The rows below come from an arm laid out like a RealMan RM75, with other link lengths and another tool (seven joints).
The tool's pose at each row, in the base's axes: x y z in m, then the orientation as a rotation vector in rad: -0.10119 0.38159 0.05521 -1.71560 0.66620 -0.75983; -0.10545 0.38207 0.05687 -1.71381 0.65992 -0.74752; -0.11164 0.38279 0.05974 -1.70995 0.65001 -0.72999; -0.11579 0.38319 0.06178 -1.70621 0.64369 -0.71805; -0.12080 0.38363 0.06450 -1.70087 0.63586 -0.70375; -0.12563 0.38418 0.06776 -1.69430 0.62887 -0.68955; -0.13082 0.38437 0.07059 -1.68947 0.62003 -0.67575; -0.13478 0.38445 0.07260 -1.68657 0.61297 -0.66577; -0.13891 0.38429 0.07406 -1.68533 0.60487 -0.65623
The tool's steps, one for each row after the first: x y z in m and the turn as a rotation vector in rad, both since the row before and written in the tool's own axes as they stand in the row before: -0.00282 -0.00148 -0.00332 0.00347 -0.01142 0.00396; -0.00410 -0.00260 -0.00485 0.00642 -0.01664 0.00563; -0.00274 -0.00184 -0.00327 0.00511 -0.01101 0.00451; -0.00329 -0.00247 -0.00397 0.00694 -0.01326 0.00559; -0.00324 -0.00303 -0.00381 0.00763 -0.01264 0.00648; -0.00335 -0.00253 -0.00417 0.00682 -0.01357 0.00455; -0.00258 -0.00178 -0.00315 0.00463 -0.01025 0.00268; -0.00263 -0.00119 -0.00330 0.00356 -0.01070 0.00122
